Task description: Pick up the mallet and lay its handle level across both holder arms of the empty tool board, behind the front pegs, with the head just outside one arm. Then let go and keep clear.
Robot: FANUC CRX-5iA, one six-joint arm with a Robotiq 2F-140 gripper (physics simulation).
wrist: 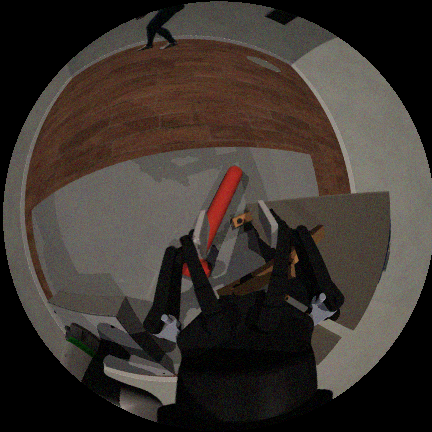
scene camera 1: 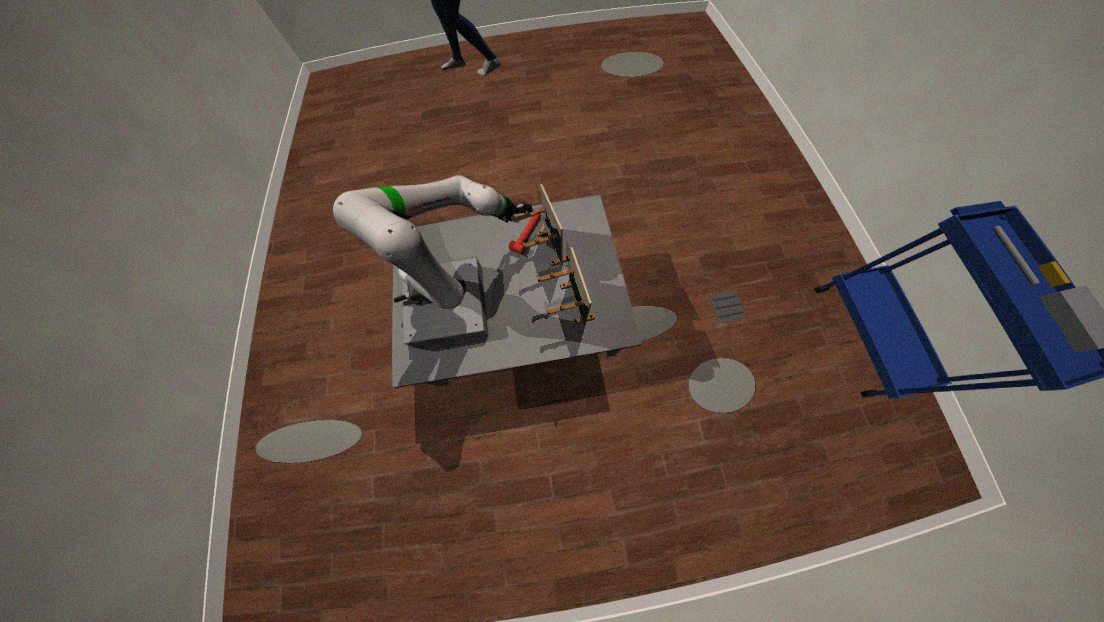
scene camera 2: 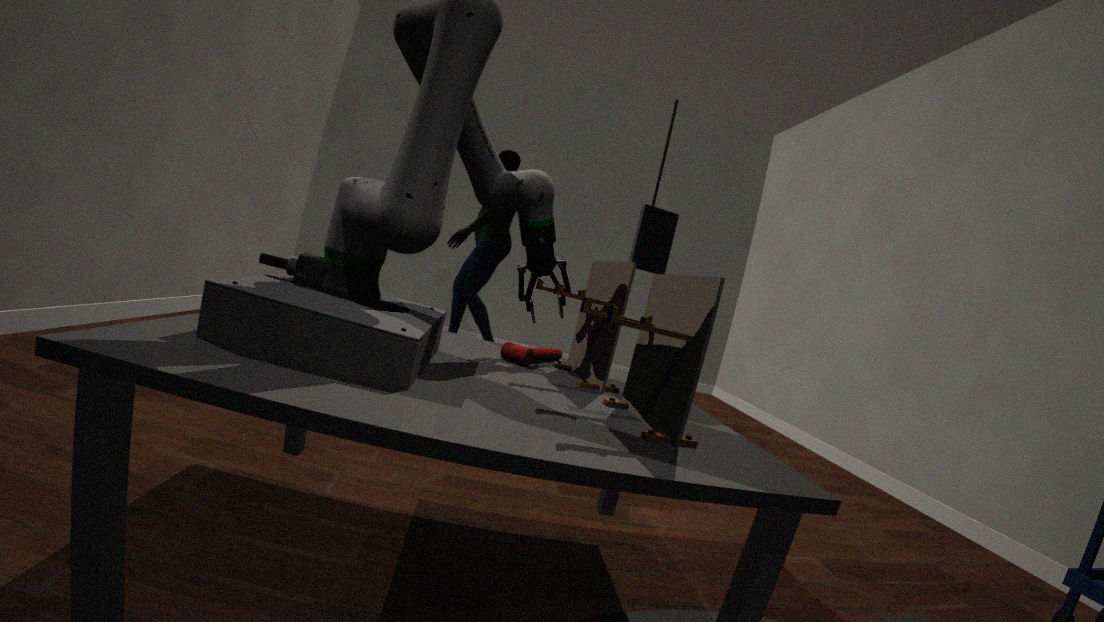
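Where they show: gripper, fingertip midpoint: (wrist: 232, 213) (scene camera 2: 547, 318); arm's base, link origin: (wrist: 88, 339) (scene camera 2: 345, 292).
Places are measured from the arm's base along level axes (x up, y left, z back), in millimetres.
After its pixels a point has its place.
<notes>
The red mallet (scene camera 1: 528, 231) @(x -67, y 192, z -523 mm) (scene camera 2: 531, 355) @(x -71, y 102, z -473 mm) (wrist: 225, 195) @(x -64, y 246, z -559 mm) lies on the table beside the far tool board, its handle slanting away from its head. My gripper (scene camera 2: 546, 315) @(x 26, y 217, z -527 mm) (wrist: 232, 213) @(x 26, y 217, z -527 mm) is open and empty, pointing down above the table and higher than the mallet. In the wrist view its left finger covers part of the mallet near the head. Two upright tool boards stand in a row, the far board (scene camera 1: 550, 208) @(x 213, y 80, z -622 mm) (scene camera 2: 608, 279) @(x 174, y 75, z -622 mm) (wrist: 345, 235) @(x 153, y 158, z -619 mm) and the near board (scene camera 1: 580, 278) @(x 192, y -265, z -632 mm) (scene camera 2: 683, 301) @(x 152, y -278, z -631 mm). Both have wooden holder arms, and no tool shows on them. The gripper is close to the far board's outer arm (scene camera 1: 529, 214) @(x 114, y 157, z -539 mm).
The grey table (scene camera 1: 455, 363) @(x -103, y -359, z 13 mm) (scene camera 2: 494, 452) @(x -105, y -470, z -291 mm) carries the robot's base block (scene camera 1: 444, 328) @(x -9, y -209, z -2 mm) (scene camera 2: 309, 343) @(x -65, y -249, z -1 mm). Wooden feet (scene camera 1: 584, 317) @(x -20, y -366, z -627 mm) (scene camera 2: 669, 439) @(x -94, y -361, z -624 mm) hold the boards. A person (scene camera 1: 471, 38) (scene camera 2: 486, 254) is beyond the table. A blue cart (scene camera 1: 888, 332) stands at the right.
</notes>
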